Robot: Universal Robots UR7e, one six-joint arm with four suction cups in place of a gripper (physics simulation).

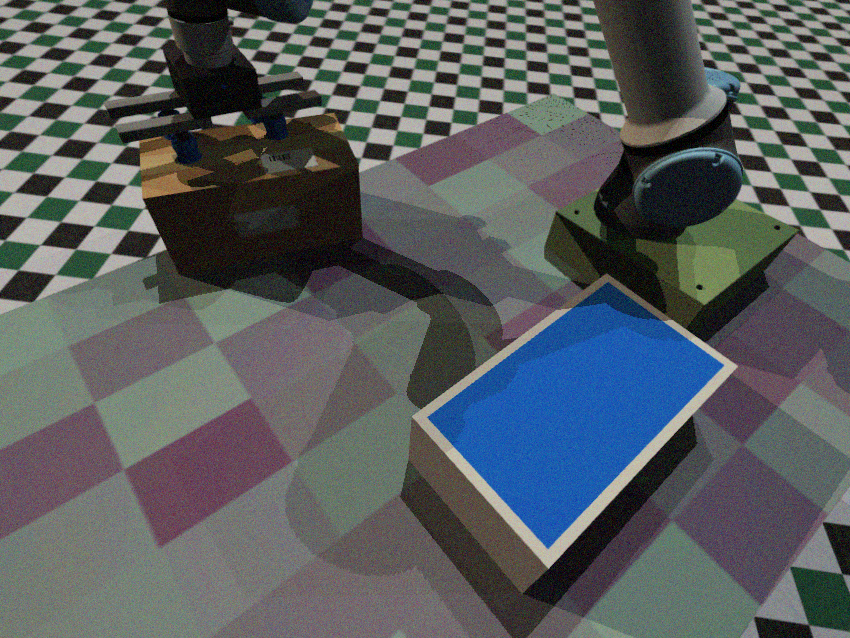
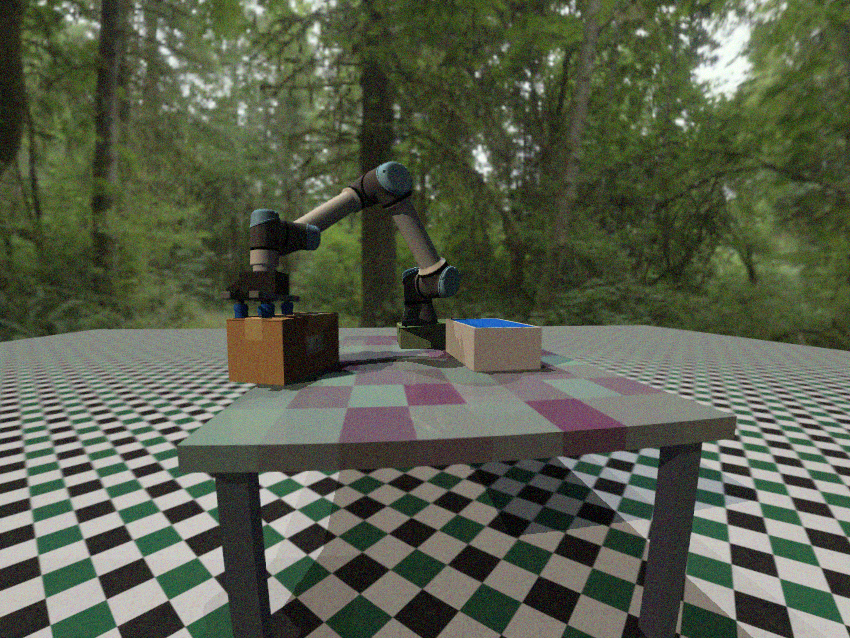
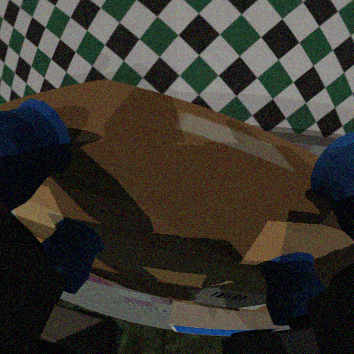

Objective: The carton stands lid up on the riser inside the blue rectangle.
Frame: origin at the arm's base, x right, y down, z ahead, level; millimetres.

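Where they show: hand at its tool point: [image 1: 227,137] [image 2: 265,317] [image 3: 186,211]; arm's base at its link origin: [image 2: 419,323].
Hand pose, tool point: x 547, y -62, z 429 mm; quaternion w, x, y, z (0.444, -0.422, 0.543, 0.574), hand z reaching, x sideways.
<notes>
Each offset is from my tool point to the top centre of the thing.
The brown carton {dy -6, dx -62, dz +1 mm} [image 1: 252,215] [image 2: 277,348] [image 3: 197,175] stands lid up at the table's far left corner, well apart from the riser. My suction gripper [image 1: 229,120] [image 2: 263,309] [image 3: 182,211] is right over its lid, with the blue cups at or just above the surface; I cannot tell if they touch. Nothing hangs from the cups. The beige riser {dy +28, dx -671, dz -30 mm} [image 1: 467,506] [image 2: 499,351] stands to the right, and its blue rectangle {dy +28, dx -671, dz -30 mm} [image 1: 575,405] [image 2: 492,323] [image 3: 211,330] is bare.
The arm's base [image 1: 676,190] [image 2: 419,298] sits on a green mount [image 1: 701,266] just behind the riser. The carton is close to the table's left edge [image 2: 423,446], with checkered floor [image 1: 461,57] beyond.
</notes>
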